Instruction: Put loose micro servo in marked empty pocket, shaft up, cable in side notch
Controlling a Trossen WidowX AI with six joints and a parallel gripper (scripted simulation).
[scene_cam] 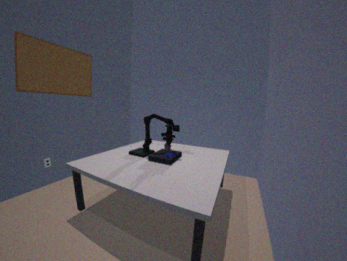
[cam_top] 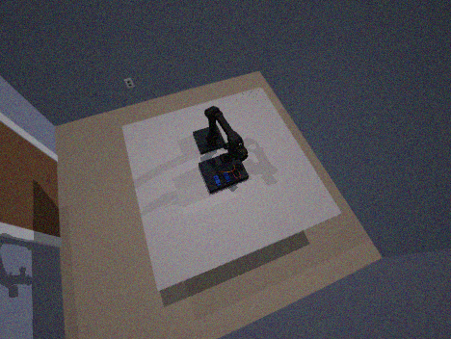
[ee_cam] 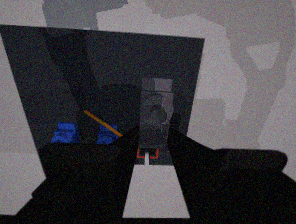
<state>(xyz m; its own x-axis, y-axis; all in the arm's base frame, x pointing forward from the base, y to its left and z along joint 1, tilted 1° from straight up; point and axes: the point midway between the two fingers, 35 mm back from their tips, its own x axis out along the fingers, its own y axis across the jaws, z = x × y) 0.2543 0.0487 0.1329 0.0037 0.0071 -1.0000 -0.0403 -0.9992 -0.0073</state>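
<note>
Now: gripper tip 4 cm past the dark robot deck, 7 cm to the left of it and 10 cm above it.
</note>
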